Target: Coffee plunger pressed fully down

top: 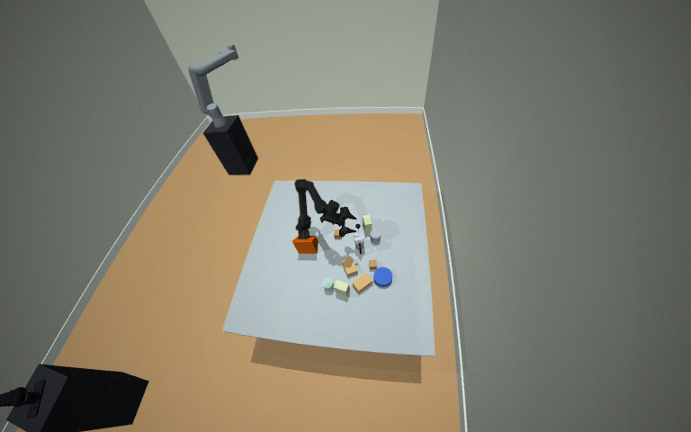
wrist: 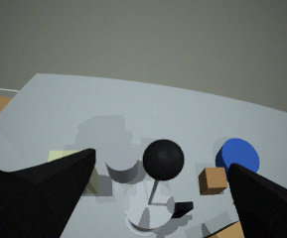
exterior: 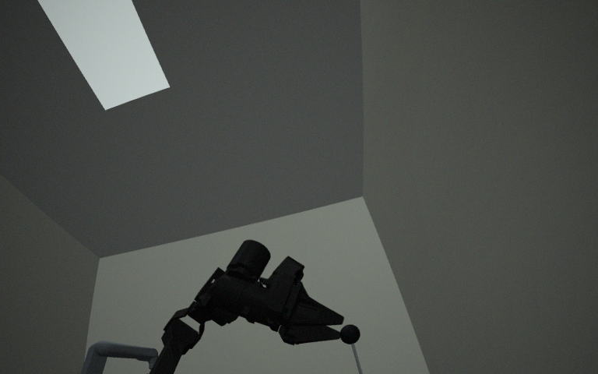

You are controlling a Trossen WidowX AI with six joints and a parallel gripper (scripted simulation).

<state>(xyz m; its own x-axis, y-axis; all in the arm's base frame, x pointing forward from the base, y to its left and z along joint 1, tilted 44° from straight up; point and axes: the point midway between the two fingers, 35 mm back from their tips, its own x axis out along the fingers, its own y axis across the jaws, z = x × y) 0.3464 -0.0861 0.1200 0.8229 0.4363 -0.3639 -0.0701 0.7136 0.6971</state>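
My gripper tip is 80 mm above the coffee plunger and 10 mm short of it. Also, from my gripper tip: grey cylinder 240 mm below, 120 mm ahead, 70 mm to the left; then blue disc 250 mm below, 220 mm to the right, 180 mm ahead; then coffee press 150 mm below, 20 mm to the right, 10 mm ahead.
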